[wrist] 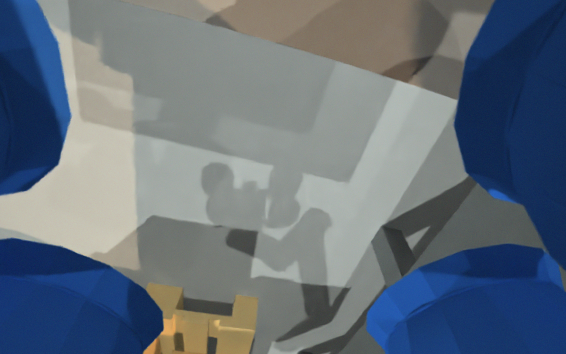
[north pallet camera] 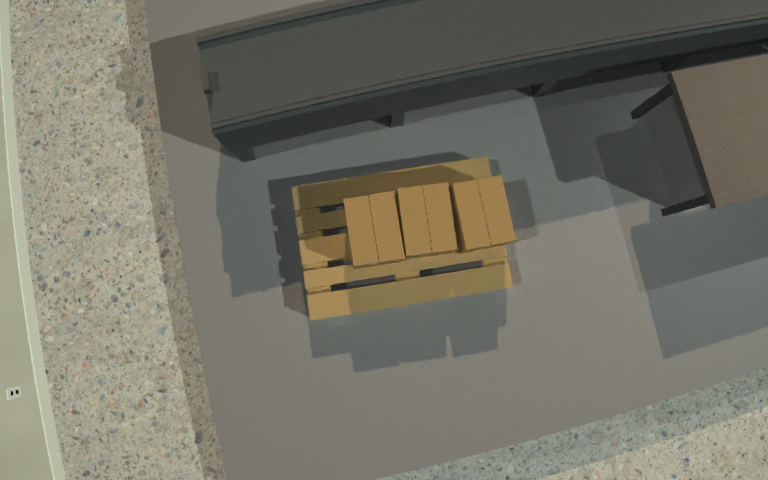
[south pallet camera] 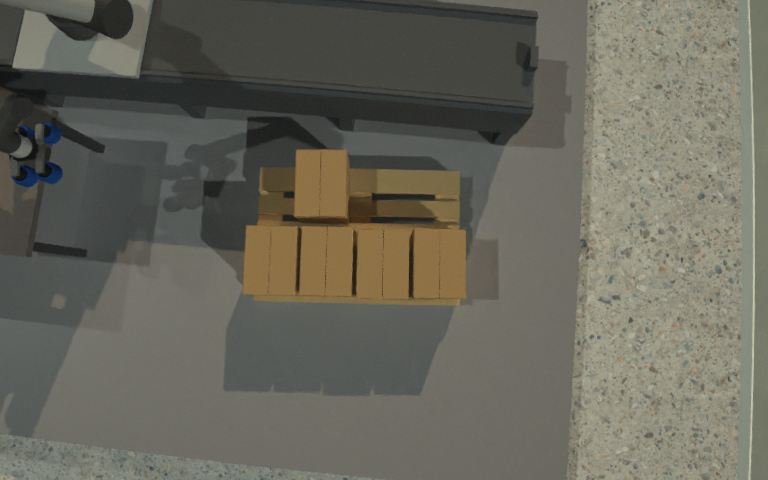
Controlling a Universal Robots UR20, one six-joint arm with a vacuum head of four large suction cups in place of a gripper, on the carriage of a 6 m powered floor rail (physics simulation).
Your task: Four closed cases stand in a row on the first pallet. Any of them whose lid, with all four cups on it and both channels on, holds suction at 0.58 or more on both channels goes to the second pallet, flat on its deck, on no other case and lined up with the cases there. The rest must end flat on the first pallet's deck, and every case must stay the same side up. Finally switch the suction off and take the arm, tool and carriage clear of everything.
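Frame: origin at the arm's base, x ahead, y left, z up, level; centimetres.
Seen in the pictures: end effector, tool point: [wrist: 265, 226].
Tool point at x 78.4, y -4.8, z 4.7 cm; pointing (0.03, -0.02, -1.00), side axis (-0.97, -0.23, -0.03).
A point is followed by its place in that frame.
The first pallet [north pallet camera: 407, 297] {y -362.7, x 137.1, z -42.6 cm} holds three closed tan cases, a left one [north pallet camera: 373, 229] {y -373.1, x 97.2, z -19.2 cm}, a middle one [north pallet camera: 427, 220] {y -343.7, x 99.1, z -19.1 cm} and a right one [north pallet camera: 485, 212] {y -311.8, x 102.0, z -19.2 cm}, in a row; deck shows left of them. The second pallet [south pallet camera: 416, 182] {y 189.1, x 63.0, z -42.6 cm} [wrist: 237, 340] holds several cases in a front row, the leftmost [south pallet camera: 270, 260] {y 113.8, x 118.7, z -19.2 cm} and rightmost [south pallet camera: 439, 263] {y 203.9, x 111.8, z -19.2 cm} among them. One more case [south pallet camera: 321, 183] {y 136.4, x 74.4, z -19.1 cm} sits behind that row, second from the left, looking flat and square. My suction head [south pallet camera: 36, 153] {y -4.8, x 78.4, z 4.7 cm} [wrist: 267, 200] {y -4.8, x 78.4, z 4.7 cm} is open, its blue cups bare, beside the table and left of the second pallet.
The dark floor rail [north pallet camera: 396, 73] [south pallet camera: 368, 53] runs behind both pallets. The pale carriage [south pallet camera: 121, 56] {y 25.2, x 19.6, z -0.1 cm} is at upper left in the south view. A brown table [north pallet camera: 736, 124] {y -160.7, x 87.6, z -3.9 cm} [south pallet camera: 16, 226] {y -18.1, x 114.8, z -4.0 cm} [wrist: 320, 30] {y -11.2, x 77.5, z -4.0 cm} stands between the pallets. Speckled borders [north pallet camera: 96, 226] [south pallet camera: 662, 226] edge the area.
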